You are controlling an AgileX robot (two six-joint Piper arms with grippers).
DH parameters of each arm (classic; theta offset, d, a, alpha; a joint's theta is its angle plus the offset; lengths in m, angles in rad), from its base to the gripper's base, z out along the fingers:
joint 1: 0 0.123 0 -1.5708
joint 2: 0.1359 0 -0.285 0
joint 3: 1.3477 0 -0.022 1.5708
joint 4: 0 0.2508 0 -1.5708
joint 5: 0 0 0.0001 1.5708
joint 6: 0 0.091 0 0
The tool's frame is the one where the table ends.
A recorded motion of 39 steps. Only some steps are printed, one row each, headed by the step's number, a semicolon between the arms.
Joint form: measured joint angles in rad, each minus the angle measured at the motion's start. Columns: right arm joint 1, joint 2, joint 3, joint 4, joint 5, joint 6; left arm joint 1, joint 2, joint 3, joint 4, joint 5, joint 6.
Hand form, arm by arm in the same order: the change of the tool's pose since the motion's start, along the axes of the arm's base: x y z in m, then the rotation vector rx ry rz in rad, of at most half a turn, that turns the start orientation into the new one. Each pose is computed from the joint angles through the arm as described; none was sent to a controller.
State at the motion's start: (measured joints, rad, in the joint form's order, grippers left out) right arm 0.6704 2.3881 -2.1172 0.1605 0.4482 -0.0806; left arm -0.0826 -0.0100 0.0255 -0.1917 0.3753 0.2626
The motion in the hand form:
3: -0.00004 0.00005 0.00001 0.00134 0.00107 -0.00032; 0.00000 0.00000 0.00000 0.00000 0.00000 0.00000
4: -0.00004 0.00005 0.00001 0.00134 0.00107 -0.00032; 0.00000 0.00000 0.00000 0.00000 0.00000 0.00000
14: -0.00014 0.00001 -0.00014 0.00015 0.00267 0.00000; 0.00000 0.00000 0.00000 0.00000 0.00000 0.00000
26: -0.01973 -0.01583 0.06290 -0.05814 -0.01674 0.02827; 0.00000 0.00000 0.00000 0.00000 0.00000 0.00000
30: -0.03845 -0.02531 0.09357 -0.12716 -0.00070 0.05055; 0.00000 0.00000 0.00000 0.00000 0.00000 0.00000
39: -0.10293 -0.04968 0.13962 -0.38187 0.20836 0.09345; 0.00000 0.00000 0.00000 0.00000 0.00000 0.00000
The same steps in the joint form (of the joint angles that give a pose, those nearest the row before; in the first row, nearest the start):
3: 0.0000 0.0000 0.0000 0.0018 0.0000 0.0000; 0.0000 0.0000 0.0000 0.0000 0.0000 0.0000
4: 0.0000 0.0000 0.0000 0.0018 0.0000 0.0000; 0.0000 0.0000 0.0000 0.0000 0.0000 0.0000
14: 0.0000 0.0000 0.0000 0.0017 0.0020 0.0000; 0.0000 0.0000 0.0000 0.0000 0.0000 0.0000
26: 0.0018 -0.1376 0.0000 -0.0607 0.1618 0.0022; 0.0000 0.0000 0.0000 0.0000 0.0000 0.0000
30: 0.0138 -0.2148 0.0000 -0.1067 0.2950 0.0043; 0.0000 0.0000 0.0000 0.0000 0.0000 0.0000
39: 0.0769 -0.3686 -0.0003 -0.1946 0.7736 0.0404; 0.0000 0.0000 0.0000 0.0000 0.0000 0.0000

